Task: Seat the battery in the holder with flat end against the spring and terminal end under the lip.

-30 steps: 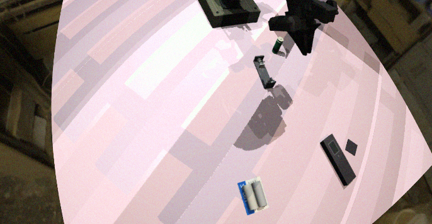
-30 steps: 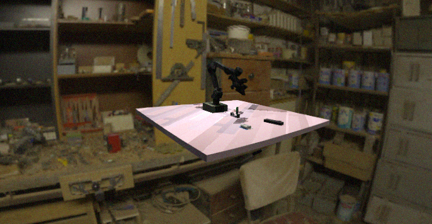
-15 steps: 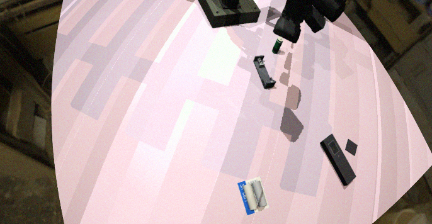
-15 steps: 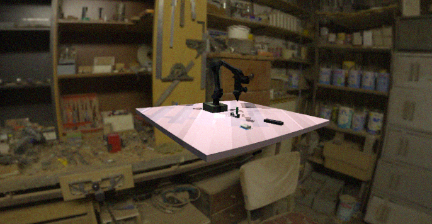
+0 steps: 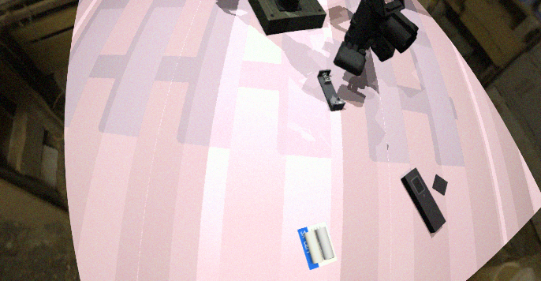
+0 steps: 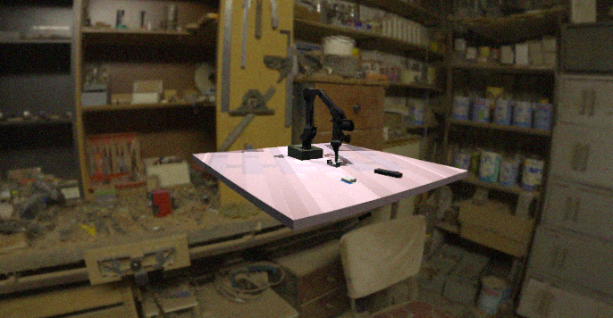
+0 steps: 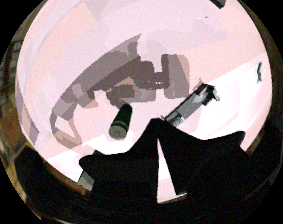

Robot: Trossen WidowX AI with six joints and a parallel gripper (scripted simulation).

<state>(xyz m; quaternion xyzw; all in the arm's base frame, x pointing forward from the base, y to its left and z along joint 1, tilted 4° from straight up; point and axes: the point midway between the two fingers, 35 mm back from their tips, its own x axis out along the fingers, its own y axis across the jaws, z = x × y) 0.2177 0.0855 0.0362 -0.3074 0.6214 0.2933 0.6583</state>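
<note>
The battery is 3 cm behind my gripper tip, 2 cm to the left of it and 2 cm below it. Also, from my gripper tip: black battery door: 35 cm ahead, 17 cm to the left, 5 cm below; then black remote: 37 cm ahead, 10 cm to the left, 4 cm below.
</note>
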